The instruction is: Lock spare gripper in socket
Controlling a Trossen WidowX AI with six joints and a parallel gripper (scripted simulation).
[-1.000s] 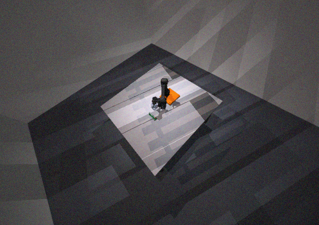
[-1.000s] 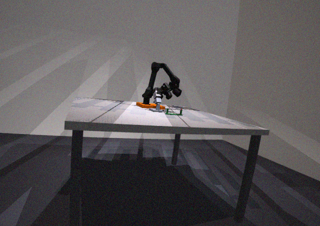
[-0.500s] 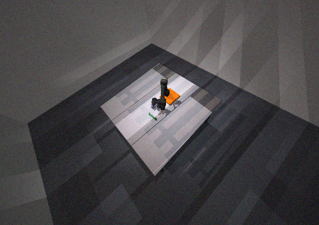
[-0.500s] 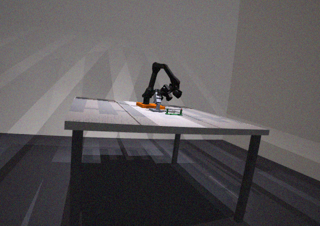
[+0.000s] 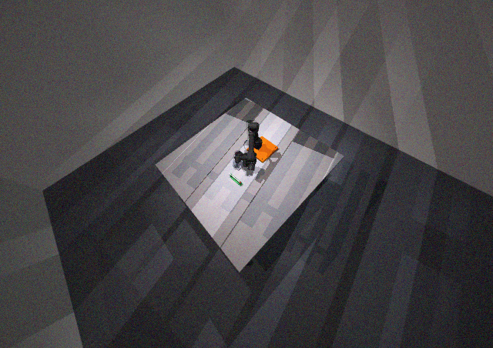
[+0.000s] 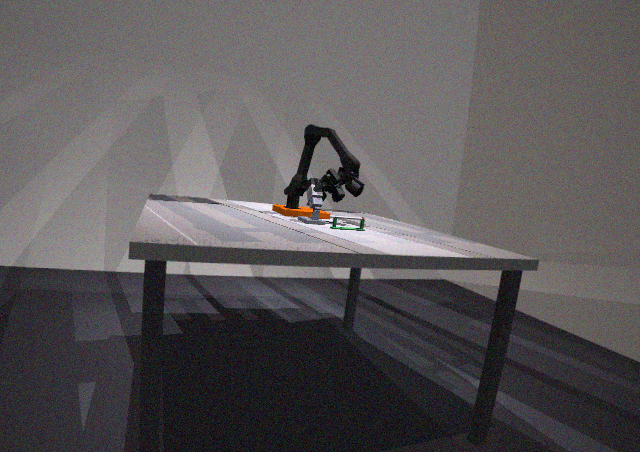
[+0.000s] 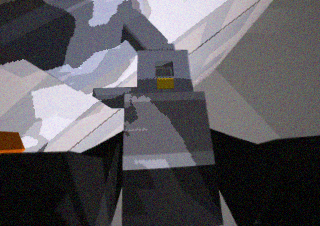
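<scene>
My gripper tip is 1 cm to the right of the spare gripper. Round my gripper tip: grey mount socket 7 cm below, 2 cm to the left, 1 cm ahead; green cradle 15 cm ahead, 10 cm to the left, 10 cm below.
</scene>
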